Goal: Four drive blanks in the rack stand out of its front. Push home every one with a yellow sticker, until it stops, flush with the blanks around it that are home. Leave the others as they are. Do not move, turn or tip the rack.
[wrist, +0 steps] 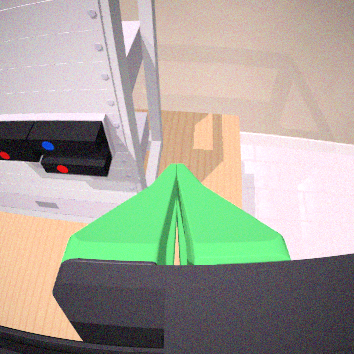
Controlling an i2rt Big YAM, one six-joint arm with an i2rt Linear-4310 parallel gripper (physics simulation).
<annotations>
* my gripper: 176,175
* grey metal rack: 80,147
</annotations>
